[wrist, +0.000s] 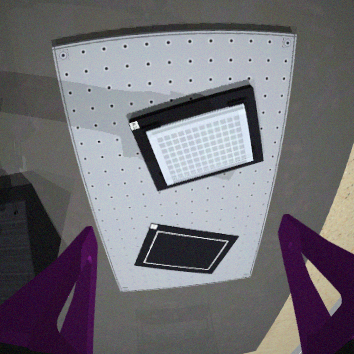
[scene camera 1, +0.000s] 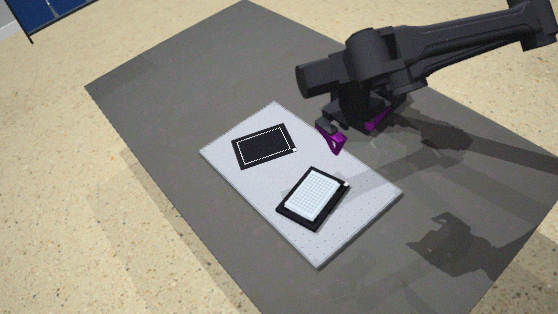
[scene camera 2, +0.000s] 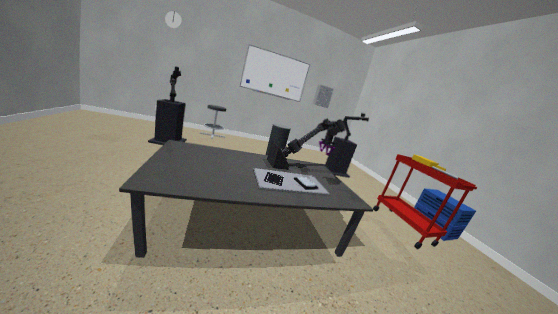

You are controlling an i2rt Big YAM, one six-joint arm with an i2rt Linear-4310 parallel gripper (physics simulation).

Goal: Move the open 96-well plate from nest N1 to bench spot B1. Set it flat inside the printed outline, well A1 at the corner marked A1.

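Frame: origin at the arm's base, x back, y right, z up, level; metres.
Where they show: gripper, fingertip midpoint: [wrist: 189, 230] [scene camera 1: 352, 141] [scene camera 2: 323, 153]; arm's base, link origin: [scene camera 2: 281, 154].
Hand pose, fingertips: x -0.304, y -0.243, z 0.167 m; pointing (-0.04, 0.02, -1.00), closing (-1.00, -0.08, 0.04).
Things, the pixels of their centre, and the offset from my fingertips. "spot": a spot on its surface instead. Level surfaces: height alone.
- white 96-well plate, body centre: [wrist: 202, 145] [scene camera 1: 312, 194] [scene camera 2: 306, 181] dz -0.227, dx -0.058, dy +0.091 m
- black nest N1, body centre: [wrist: 201, 141] [scene camera 1: 312, 196] [scene camera 2: 306, 182] dz -0.237, dx -0.058, dy +0.091 m
- Bench spot B1, surface spot: [wrist: 186, 250] [scene camera 1: 263, 146] [scene camera 2: 274, 178] spot: dz -0.244, dx -0.060, dy +0.332 m
- dark table, surface height: dz -0.259 m
The white 96-well plate [scene camera 1: 313, 195] [scene camera 2: 306, 182] [wrist: 204, 144] lies in the black nest N1 [scene camera 1: 297, 222] [wrist: 159, 180], which has a small white corner tag. Bench spot B1 [scene camera 1: 264, 146] [scene camera 2: 273, 178] [wrist: 186, 250] is a flat black rectangle with a white printed outline and a white tag at one corner; the outline holds no plate. My gripper [scene camera 1: 356, 135] [scene camera 2: 326, 148] [wrist: 189, 230] has purple fingers, wide open and empty. It hangs above the board's edge on the arm's side, well above and apart from the plate. The lettering on the tags is too small to read.
Nest and spot are on a light perforated board [scene camera 1: 367, 200] [scene camera 2: 260, 183] [wrist: 100, 165] on the dark table [scene camera 1: 165, 100] [scene camera 2: 200, 175]. The arm's base column [scene camera 2: 278, 142] stands at the table's back. A red cart [scene camera 2: 410, 216] stands beyond the table's right end.
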